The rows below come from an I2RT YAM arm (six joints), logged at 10 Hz.
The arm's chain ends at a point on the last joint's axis. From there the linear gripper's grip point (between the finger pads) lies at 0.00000 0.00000 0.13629 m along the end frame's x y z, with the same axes.
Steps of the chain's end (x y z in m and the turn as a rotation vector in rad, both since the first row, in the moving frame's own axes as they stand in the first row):
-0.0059, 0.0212, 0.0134, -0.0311, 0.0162, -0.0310
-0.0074, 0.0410, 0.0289, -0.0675, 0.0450, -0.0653
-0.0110, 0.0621, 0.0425, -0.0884, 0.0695, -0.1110
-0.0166, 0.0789, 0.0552, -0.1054, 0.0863, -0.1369
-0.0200, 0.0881, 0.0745, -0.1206, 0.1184, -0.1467
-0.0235, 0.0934, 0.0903, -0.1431, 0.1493, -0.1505
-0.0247, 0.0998, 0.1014, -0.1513, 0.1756, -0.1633
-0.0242, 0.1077, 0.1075, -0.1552, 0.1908, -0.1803
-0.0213, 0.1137, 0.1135, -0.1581, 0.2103, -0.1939
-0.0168, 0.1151, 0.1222, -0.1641, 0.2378, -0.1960
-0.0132, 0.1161, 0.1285, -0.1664, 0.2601, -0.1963
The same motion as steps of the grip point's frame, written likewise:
-0.0036, 0.0254, 0.0133, -0.0311, 0.0162, -0.0310
-0.0010, 0.0500, 0.0285, -0.0675, 0.0450, -0.0653
-0.0009, 0.0736, 0.0416, -0.0884, 0.0695, -0.1110
-0.0039, 0.0924, 0.0539, -0.1054, 0.0863, -0.1369
-0.0028, 0.1032, 0.0726, -0.1206, 0.1184, -0.1467
-0.0019, 0.1112, 0.0874, -0.1431, 0.1493, -0.1505
0.0006, 0.1182, 0.0978, -0.1513, 0.1756, -0.1633
0.0033, 0.1262, 0.1034, -0.1552, 0.1908, -0.1803
0.0089, 0.1321, 0.1088, -0.1581, 0.2103, -0.1939
0.0171, 0.1339, 0.1166, -0.1641, 0.2378, -0.1960
0.0237, 0.1348, 0.1221, -0.1664, 0.2601, -0.1963

